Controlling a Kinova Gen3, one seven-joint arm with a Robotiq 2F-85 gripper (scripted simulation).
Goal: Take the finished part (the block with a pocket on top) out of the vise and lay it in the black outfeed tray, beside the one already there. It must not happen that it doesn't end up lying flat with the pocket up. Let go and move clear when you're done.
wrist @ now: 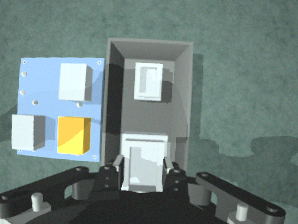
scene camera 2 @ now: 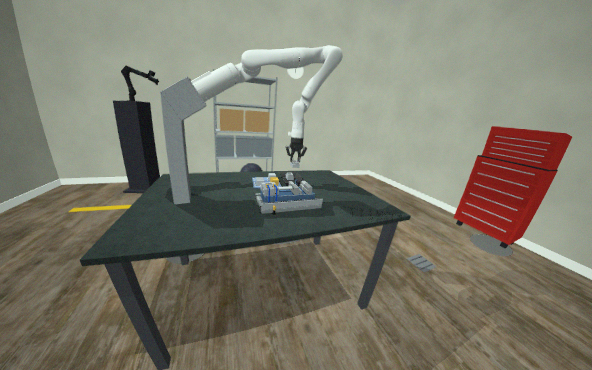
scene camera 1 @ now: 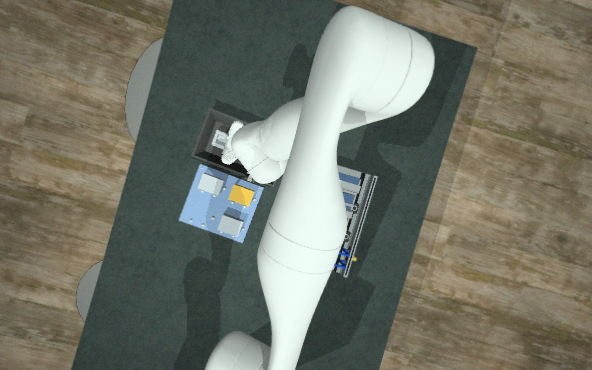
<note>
In view: my gripper (wrist: 143,165), a pocketed block (wrist: 148,78), an orange block (wrist: 74,134), a pocketed block (wrist: 144,152) and a light blue fixture plate (scene camera 1: 200,207).
The light blue fixture plate also shows in the wrist view (wrist: 42,82).
</note>
